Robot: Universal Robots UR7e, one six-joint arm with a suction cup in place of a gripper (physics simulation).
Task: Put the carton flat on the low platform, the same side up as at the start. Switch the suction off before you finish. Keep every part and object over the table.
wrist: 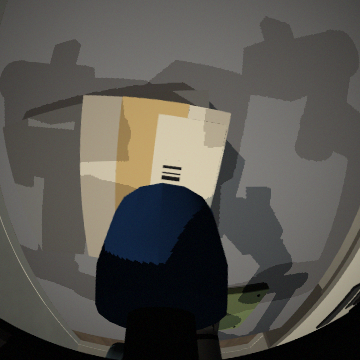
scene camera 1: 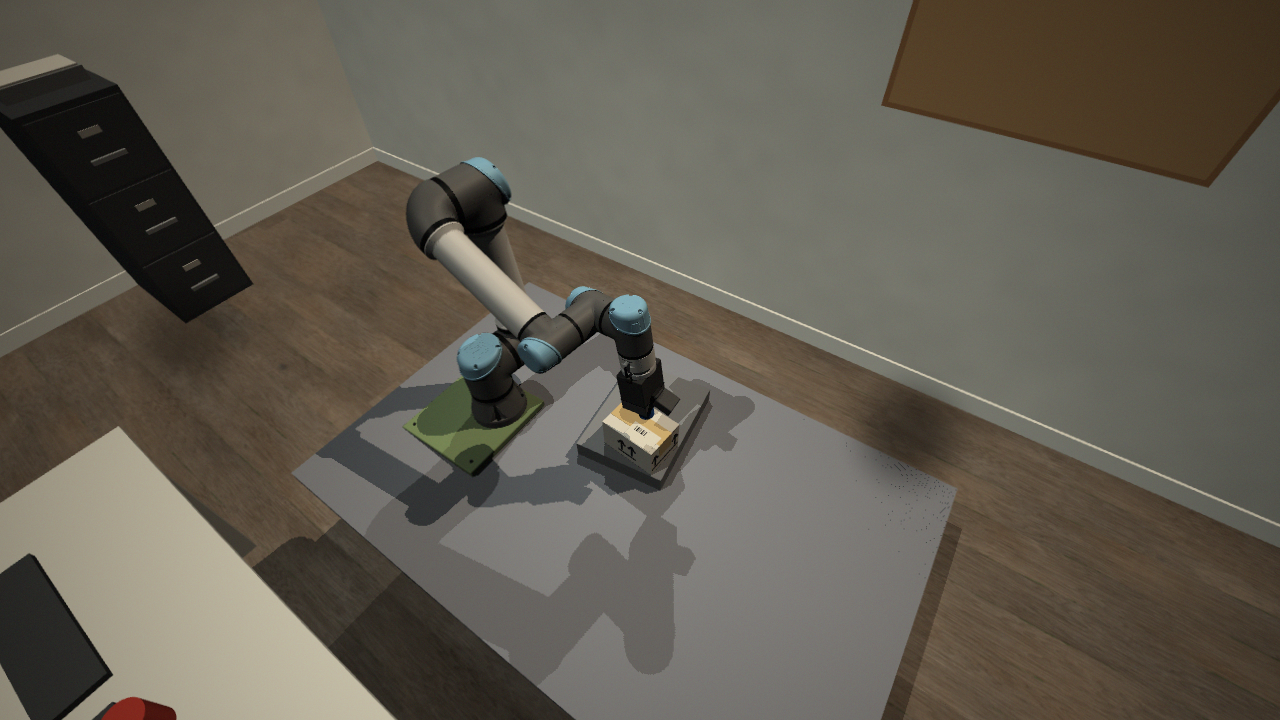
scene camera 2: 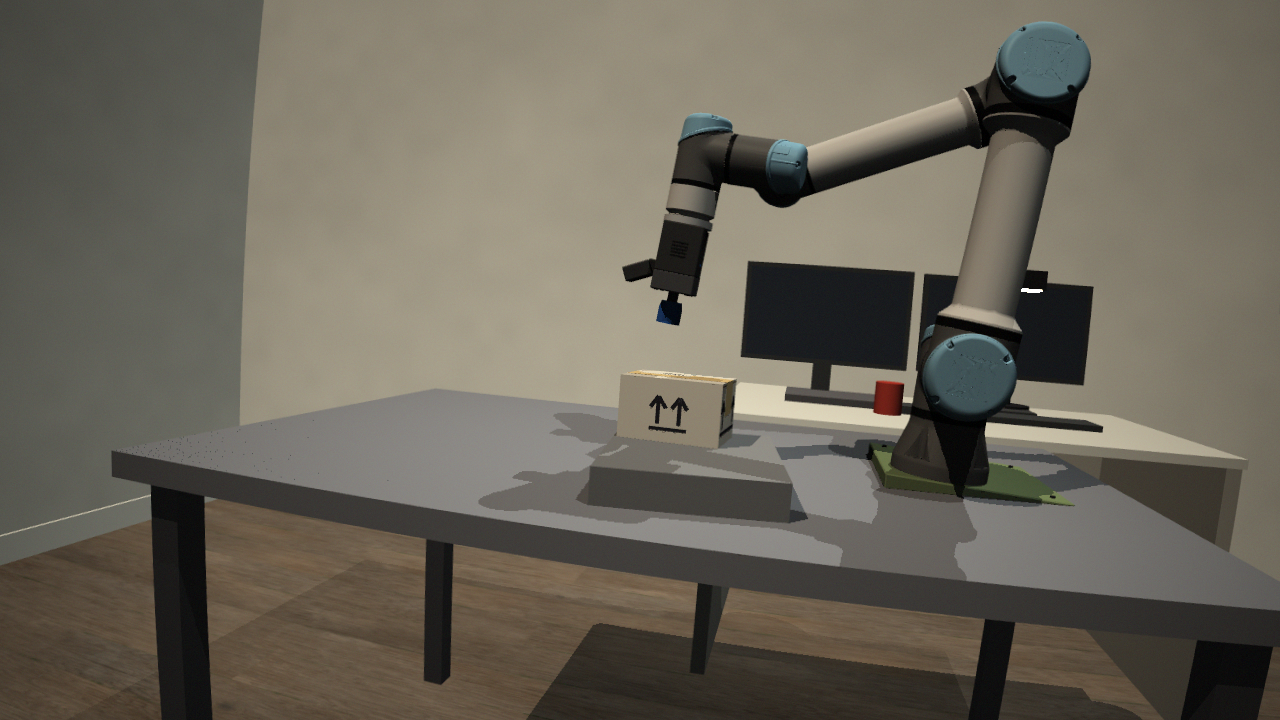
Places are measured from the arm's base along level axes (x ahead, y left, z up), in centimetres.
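Pixels of known places: hand, tool point: (wrist: 163, 227) (scene camera 2: 667, 323); arm's base, link origin: (scene camera 1: 500, 406) (scene camera 2: 938, 472).
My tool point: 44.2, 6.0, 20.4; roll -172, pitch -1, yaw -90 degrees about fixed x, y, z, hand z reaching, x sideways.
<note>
Ahead of a thing's pixels: the offset from my tool point to its top centre, as dx, dy, dz. Level surfaces: height alone.
The carton @[-2.8, +1.8, -7.8] (scene camera 1: 639, 438) (scene camera 2: 637, 413) (wrist: 187, 145) sits flat on the grey low platform @[-6.3, +10.3, -17.1] (scene camera 1: 590, 437) (scene camera 2: 689, 489), label side on top, with the two arrows on its side pointing up. It stands toward one side of the platform. My suction gripper (scene camera 1: 647, 412) (scene camera 2: 668, 313) (wrist: 161, 240) has a blue cup, is open and holds nothing. In the second scene view a gap shows between the cup and the carton's top; the cup is slightly tilted. In the wrist view the cup hides part of the carton's top.
The arm's base stands on a green plate (scene camera 1: 447, 436) (scene camera 2: 1011, 486) (wrist: 245, 310) on the grey table @[dz -21.9] (scene camera 1: 760, 537) (scene camera 2: 358, 447), beside the platform. A pale desk (scene camera 1: 179, 573) with two monitors (scene camera 2: 827, 313) (scene camera 2: 1060, 331) and a red cylinder (scene camera 2: 887, 397) stands beyond the base. A filing cabinet (scene camera 1: 134, 192) stands farther off.
</note>
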